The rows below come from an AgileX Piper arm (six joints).
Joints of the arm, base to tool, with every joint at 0 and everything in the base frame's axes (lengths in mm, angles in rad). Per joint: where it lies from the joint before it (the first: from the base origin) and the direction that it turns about. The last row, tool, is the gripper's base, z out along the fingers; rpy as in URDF.
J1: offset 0 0 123 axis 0 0 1
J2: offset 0 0 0 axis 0 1 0
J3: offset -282.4 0 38.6 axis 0 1 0
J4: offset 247.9 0 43.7 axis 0.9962 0 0.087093
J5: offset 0 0 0 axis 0 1 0
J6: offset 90.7 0 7.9 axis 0.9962 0 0.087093
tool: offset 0 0 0 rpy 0 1.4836 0
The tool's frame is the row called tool.
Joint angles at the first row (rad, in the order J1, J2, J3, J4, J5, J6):
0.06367 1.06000 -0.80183 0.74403 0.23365 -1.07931
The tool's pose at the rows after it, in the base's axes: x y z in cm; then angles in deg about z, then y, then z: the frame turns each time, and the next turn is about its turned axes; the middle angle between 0 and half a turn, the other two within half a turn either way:
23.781 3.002 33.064 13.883 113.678 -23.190
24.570 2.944 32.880 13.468 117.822 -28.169
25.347 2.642 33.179 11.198 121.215 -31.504
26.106 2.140 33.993 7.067 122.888 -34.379
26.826 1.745 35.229 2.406 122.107 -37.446
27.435 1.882 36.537 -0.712 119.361 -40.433
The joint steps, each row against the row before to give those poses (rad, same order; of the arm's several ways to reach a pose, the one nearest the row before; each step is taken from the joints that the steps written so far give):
-0.00003 0.04158 -0.02534 -0.12167 0.04930 -0.00110
0.00004 0.03868 -0.04142 -0.15510 0.05850 0.06439
-0.00001 0.03384 -0.05393 -0.17429 0.05821 0.12655
0.00099 0.02756 -0.06128 -0.17870 0.04701 0.15441
0.00954 0.02131 -0.06094 -0.17449 0.02364 0.15232
0.02705 0.01570 -0.04917 -0.16093 -0.00281 0.13104

